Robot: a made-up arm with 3 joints. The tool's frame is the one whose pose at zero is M. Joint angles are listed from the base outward.
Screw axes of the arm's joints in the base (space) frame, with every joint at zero. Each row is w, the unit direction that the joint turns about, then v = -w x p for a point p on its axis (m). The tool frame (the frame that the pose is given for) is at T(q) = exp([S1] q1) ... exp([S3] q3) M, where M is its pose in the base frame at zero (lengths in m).
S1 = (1, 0, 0, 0, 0.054, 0)
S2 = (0, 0, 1, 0.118, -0.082, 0)
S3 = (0, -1, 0, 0.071, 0, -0.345)
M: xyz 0.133 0.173 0 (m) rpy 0 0 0 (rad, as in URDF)
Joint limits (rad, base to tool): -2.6..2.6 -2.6..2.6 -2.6..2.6
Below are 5 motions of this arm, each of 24 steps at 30 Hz.
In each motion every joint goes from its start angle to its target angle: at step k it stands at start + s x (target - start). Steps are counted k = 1, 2, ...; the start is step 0. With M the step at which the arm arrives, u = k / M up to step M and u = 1 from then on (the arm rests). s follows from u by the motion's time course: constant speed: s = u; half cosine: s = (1 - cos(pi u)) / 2; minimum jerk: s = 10 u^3 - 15 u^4 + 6 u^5.
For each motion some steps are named. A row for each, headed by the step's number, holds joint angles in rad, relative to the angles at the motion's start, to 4 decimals.
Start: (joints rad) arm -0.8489 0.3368 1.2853
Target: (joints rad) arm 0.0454 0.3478 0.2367
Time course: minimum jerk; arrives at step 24
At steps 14, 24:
14: 0.5843 0.0072 -0.6851
24: 0.8943 0.0110 -1.0486

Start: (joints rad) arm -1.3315 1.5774 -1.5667
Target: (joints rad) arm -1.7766 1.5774 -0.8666
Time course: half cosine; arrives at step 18
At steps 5, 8, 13, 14, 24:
5: -0.0795 0.0000 0.1250
8: -0.1839 0.0000 0.2893
13: -0.3656 0.0000 0.5751
14: -0.3930 0.0000 0.6182
24: -0.4451 0.0000 0.7001

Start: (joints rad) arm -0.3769 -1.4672 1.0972
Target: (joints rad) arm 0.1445 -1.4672 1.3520
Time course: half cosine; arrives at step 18
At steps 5, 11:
5: 0.0931 0.0000 0.0455
11: 0.3499 0.0000 0.1710

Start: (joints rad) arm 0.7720 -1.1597 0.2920
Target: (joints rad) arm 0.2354 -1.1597 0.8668
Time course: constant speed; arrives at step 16
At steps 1, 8, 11, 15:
1: -0.0335 0.0000 0.0359
8: -0.2683 0.0000 0.2874
11: -0.3689 0.0000 0.3952
15: -0.5031 0.0000 0.5389

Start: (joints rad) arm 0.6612 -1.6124 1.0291
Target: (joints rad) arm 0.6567 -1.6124 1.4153
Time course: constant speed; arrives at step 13
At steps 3, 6, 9, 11, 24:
3: -0.0010 0.0000 0.0891
6: -0.0021 0.0000 0.1782
9: -0.0031 0.0000 0.2674
11: -0.0038 0.0000 0.3268
24: -0.0045 0.0000 0.3862

